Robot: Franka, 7 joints.
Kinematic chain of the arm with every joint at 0, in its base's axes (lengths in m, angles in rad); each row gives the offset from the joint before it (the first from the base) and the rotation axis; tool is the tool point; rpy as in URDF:
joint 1: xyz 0 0 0.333 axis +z
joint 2: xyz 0 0 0 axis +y
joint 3: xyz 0 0 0.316 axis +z
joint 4: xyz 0.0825 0 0 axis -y
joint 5: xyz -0.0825 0 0.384 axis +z
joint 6: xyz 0 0 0 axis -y
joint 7: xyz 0.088 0 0 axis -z
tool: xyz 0 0 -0.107 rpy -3.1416 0 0
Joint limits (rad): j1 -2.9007..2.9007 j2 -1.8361..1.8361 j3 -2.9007..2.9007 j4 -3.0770..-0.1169 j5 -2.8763..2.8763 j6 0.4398..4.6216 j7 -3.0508..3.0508
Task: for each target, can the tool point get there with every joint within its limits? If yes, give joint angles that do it. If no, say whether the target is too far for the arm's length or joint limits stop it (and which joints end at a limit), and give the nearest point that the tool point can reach.
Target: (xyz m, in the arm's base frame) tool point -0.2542 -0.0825 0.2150
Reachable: yes | joints 1.9264 -0.4385 1.8365 -2.6783 -0.2852 1.5114 -2.1593
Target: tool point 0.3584 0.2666 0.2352
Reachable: yes | joints 0.2385 0.6408 0.4855 -1.8390 -0.1967 0.7761 1.0537
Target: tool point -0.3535 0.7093 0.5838
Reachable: yes | joints 2.1751 0.7355 -0.2081 -0.8596 -1.2686 2.2688 0.4207
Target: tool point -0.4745 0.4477 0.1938
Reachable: yes | joints -1.6055 -1.5052 -1.8630 -1.2436 -0.1533 1.3407 2.1982
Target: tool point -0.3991 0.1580 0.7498
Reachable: yes | joints 1.5171 1.4551 2.2408 -1.9106 -2.2311 3.0274 -0.4816
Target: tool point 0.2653 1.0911 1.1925
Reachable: no: too far | nearest point 0.1610 0.6619 0.8544 | short by 0.556 m
